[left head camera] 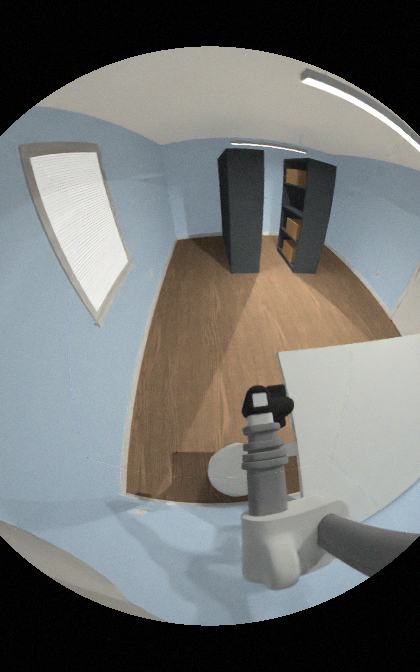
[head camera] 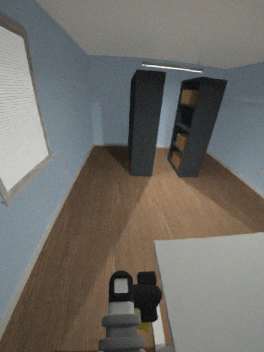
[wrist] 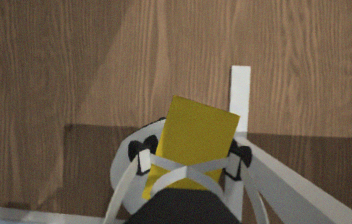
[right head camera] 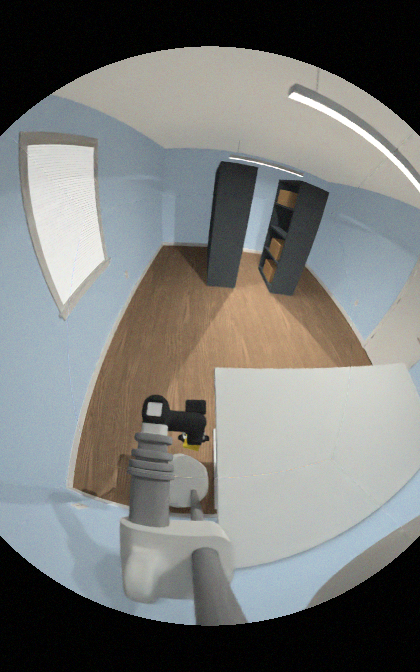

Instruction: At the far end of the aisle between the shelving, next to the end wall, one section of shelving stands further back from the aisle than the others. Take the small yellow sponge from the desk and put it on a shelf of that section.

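Frame: origin at the robot's base, x right, y ahead, z up, level; centimetres.
Seen in the pictures: gripper, between the fingertips: [wrist: 189, 148].
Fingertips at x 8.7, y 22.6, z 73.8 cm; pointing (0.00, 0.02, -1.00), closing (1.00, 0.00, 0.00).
Note:
A point is followed by its place in that frame.
The yellow sponge [wrist: 197, 132] @(y 25.2, x 9.4, z 78.7 cm) [right head camera: 191, 444] is held between the two fingertips of my gripper [wrist: 189, 148] @(y 22.7, x 8.7, z 73.8 cm) [right head camera: 193, 438], which is shut on it above the floor, beside the desk's left edge. In the head camera view a bit of the yellow sponge [head camera: 143, 326] @(y 18.3, x 8.7, z 78.6 cm) shows below the dark wrist. Two dark shelving units stand across the room: the left one [head camera: 146, 122] @(y 259.2, x 42.8, z 109.0 cm) [left head camera: 245, 210] [right head camera: 231, 225] shows its closed sides, the right one [head camera: 207, 127] @(y 258.5, x 159.7, z 108.0 cm) [left head camera: 320, 215] [right head camera: 302, 237] shows its end panel and shelves with boxes. Sections behind them are hidden, so the set-back section cannot be told.
The white desk [head camera: 215, 285] @(y 26.1, x 36.9, z 92.2 cm) [left head camera: 360, 410] [right head camera: 310, 430] is at the right, close to my arm. The aisle lies between the two shelving units, with the blue end wall behind. A blue wall with a window [head camera: 22, 110] @(y 145.1, x -92.2, z 138.0 cm) [left head camera: 80, 225] [right head camera: 65, 215] runs along the left.

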